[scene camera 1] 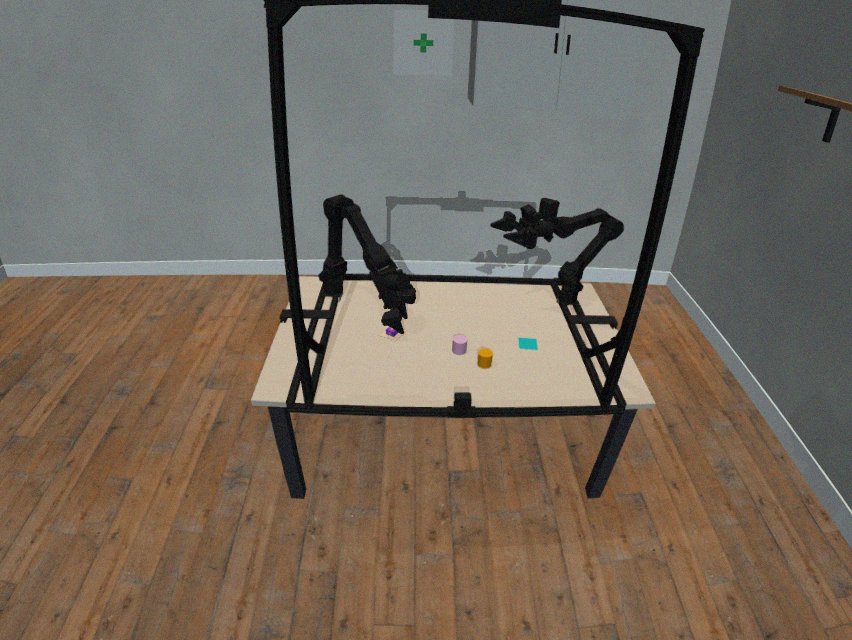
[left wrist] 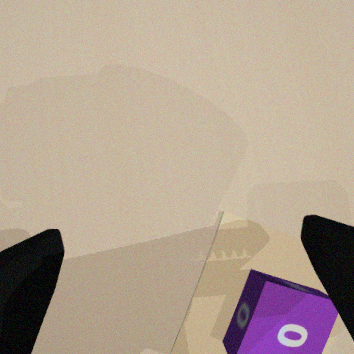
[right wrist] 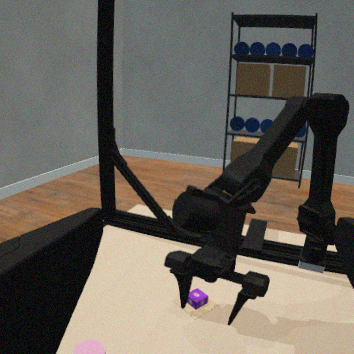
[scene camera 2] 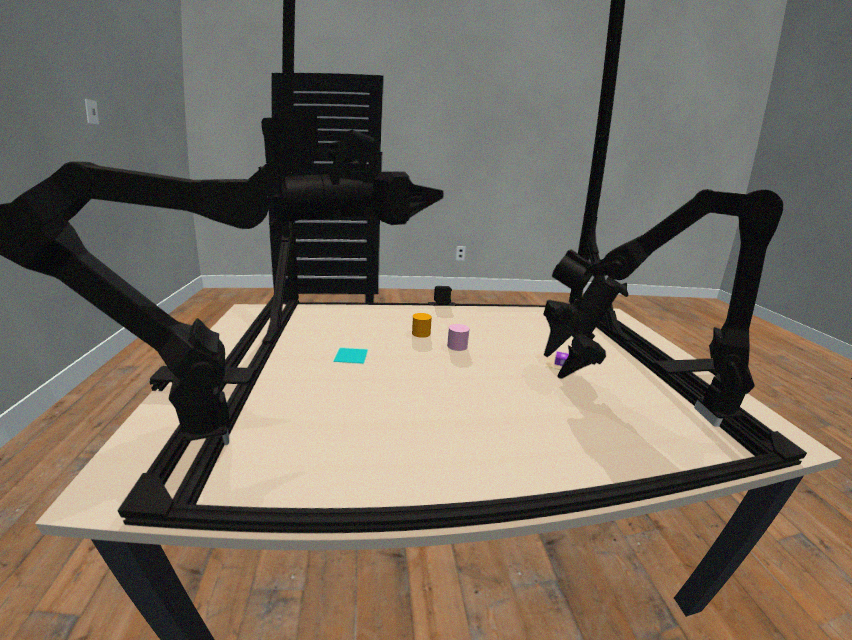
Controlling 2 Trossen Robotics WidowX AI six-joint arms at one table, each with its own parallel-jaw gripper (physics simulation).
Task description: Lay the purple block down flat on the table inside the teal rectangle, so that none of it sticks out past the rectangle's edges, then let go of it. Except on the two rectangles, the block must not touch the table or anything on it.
left gripper: open, holds nothing
right gripper: open, holds nothing
a purple block (left wrist: 269,307): on the table
